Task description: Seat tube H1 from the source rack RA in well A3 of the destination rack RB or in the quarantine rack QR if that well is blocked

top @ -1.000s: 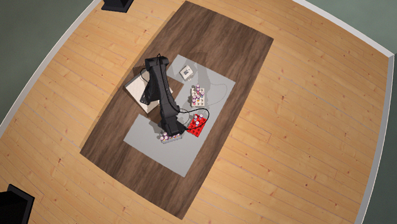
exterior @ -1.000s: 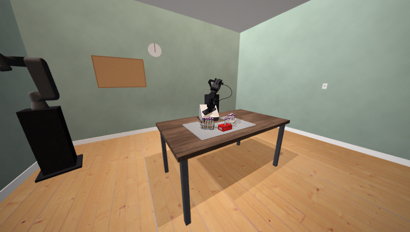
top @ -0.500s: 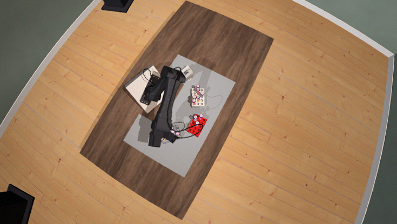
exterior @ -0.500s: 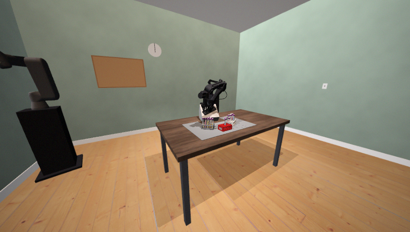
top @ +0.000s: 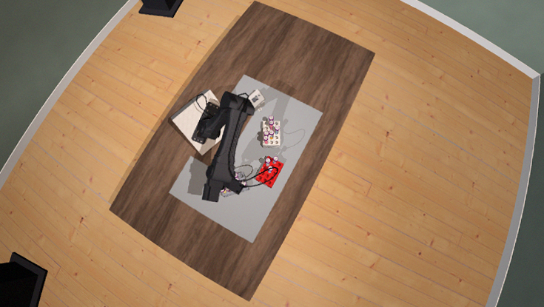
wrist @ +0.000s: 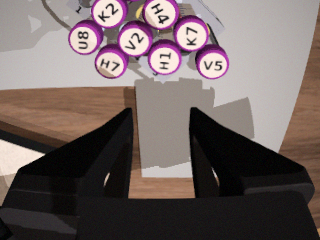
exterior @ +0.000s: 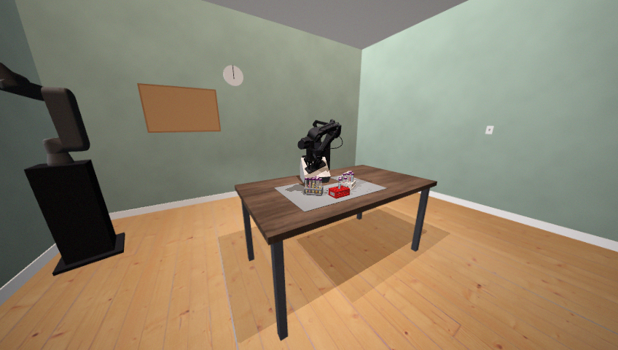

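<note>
Right now my hand is 10 mm short of the tube H1 and 120 mm above it. Round my hand: red rack QR: 170 mm ahead, 120 mm to the left, 160 mm below; then grey rack RA: 20 mm ahead, 10 mm to the left, 160 mm below; then white rack RB: 130 mm ahead, 310 mm to the left, 160 mm below.
</note>
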